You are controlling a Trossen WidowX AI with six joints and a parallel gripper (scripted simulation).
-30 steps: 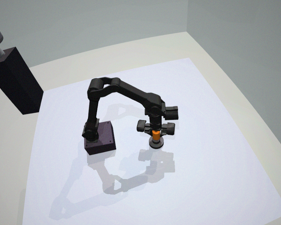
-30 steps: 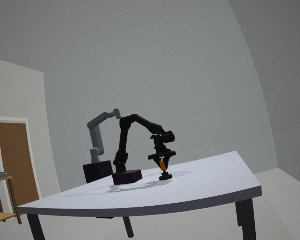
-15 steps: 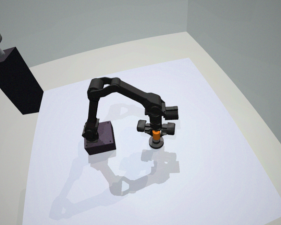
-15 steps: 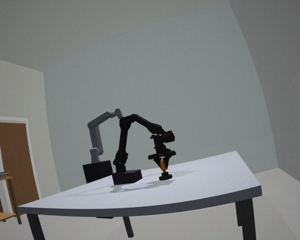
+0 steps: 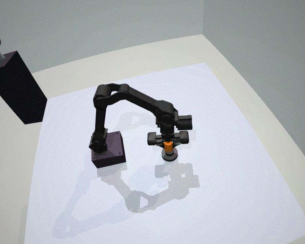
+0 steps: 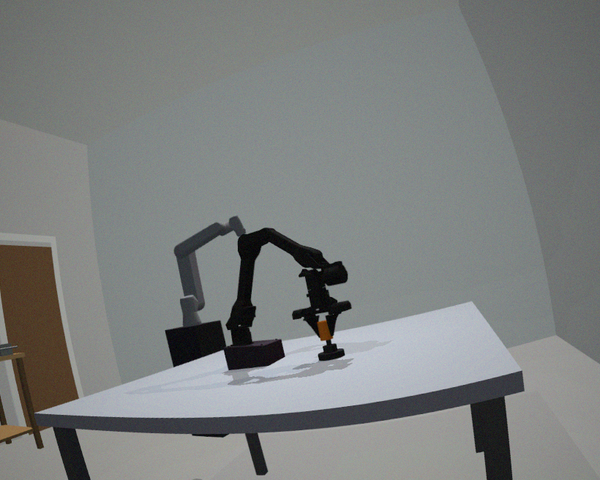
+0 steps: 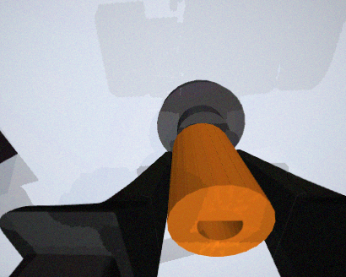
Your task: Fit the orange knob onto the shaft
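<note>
The pedestal lies 4 cm below my gripper tip. The rest, counted from my gripper tip: orange knob 2 cm above.
</note>
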